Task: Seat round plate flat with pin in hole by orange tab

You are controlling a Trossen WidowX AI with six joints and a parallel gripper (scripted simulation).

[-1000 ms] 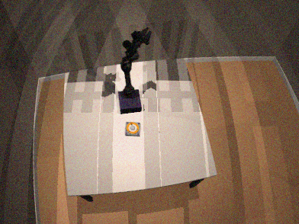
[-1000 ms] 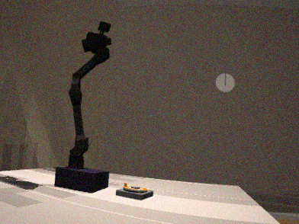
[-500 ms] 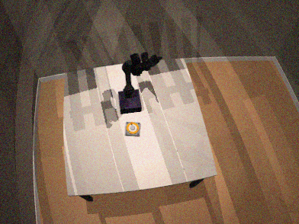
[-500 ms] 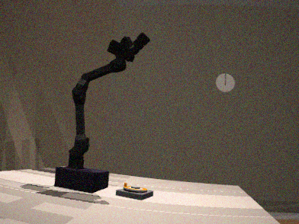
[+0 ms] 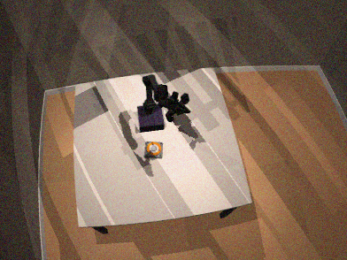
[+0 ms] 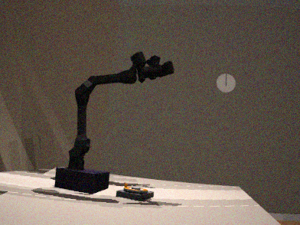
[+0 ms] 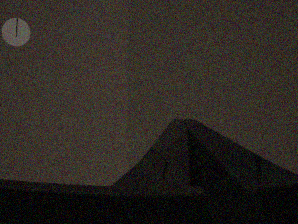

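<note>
My gripper tip is now 600 mm above the round plate, 200 mm to the left of it and 100 mm past it. From my gripper tip the other things lie so: dark base (620 mm below, 200 mm to the right, 80 mm behind).
</note>
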